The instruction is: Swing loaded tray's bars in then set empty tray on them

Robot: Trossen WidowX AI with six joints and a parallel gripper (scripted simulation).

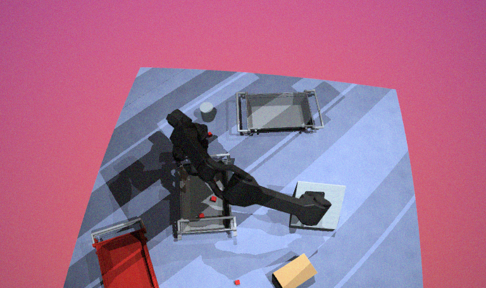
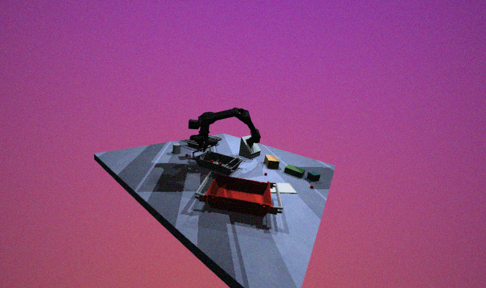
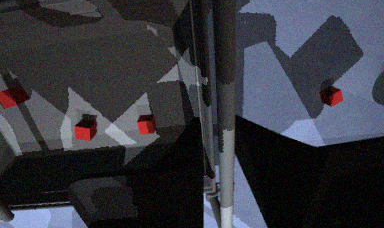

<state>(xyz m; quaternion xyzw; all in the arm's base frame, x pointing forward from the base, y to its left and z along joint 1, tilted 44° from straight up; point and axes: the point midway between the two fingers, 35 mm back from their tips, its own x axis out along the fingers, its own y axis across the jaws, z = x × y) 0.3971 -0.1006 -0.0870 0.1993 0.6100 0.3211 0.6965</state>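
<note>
The grey tray lies 27 cm behind my gripper tip, 27 cm to the right of it and 3 cm below it. Also, from my gripper tip: green box (35 cm behind, 55 cm to the left, 6 cm below); then tan box (36 cm behind, 37 cm to the left, 5 cm below); then flat tan sheet (9 cm behind, 55 cm to the left, 7 cm below).
</note>
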